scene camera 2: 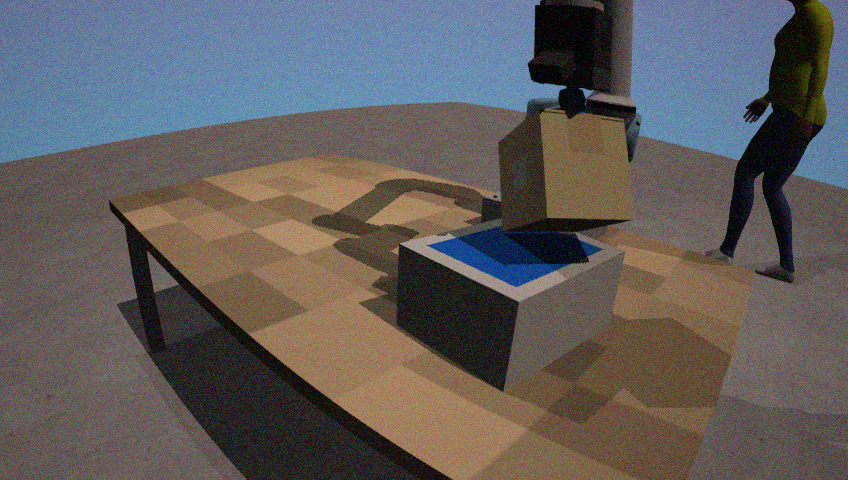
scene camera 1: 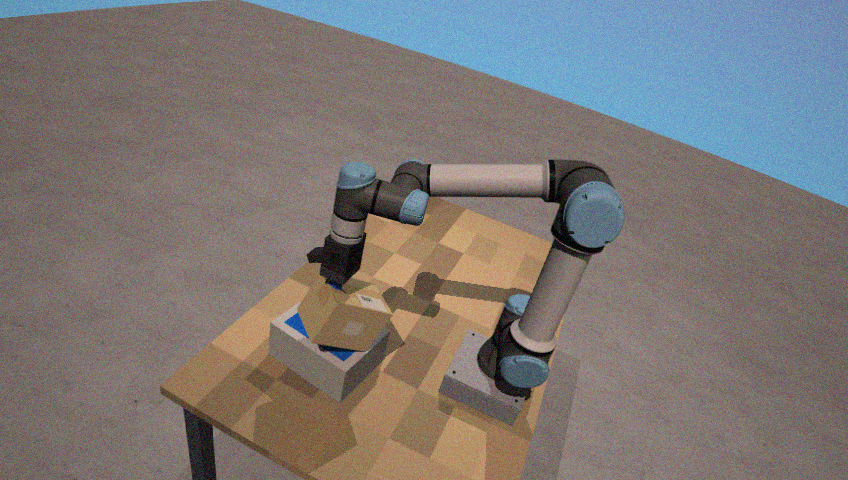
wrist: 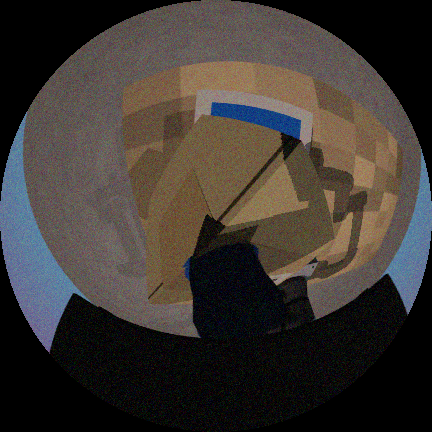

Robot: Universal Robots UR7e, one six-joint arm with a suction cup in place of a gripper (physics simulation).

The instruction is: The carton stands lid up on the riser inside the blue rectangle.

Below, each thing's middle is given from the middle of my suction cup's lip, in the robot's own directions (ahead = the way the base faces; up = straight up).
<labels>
I see the brown cardboard carton (scene camera 2: 560, 171) 2 cm behind my suction cup, 2 cm to the right of it and 10 cm below it. Also, from my suction cup: grey riser (scene camera 1: 336, 371): 2 cm ahead, 5 cm to the right, 25 cm below.
</labels>
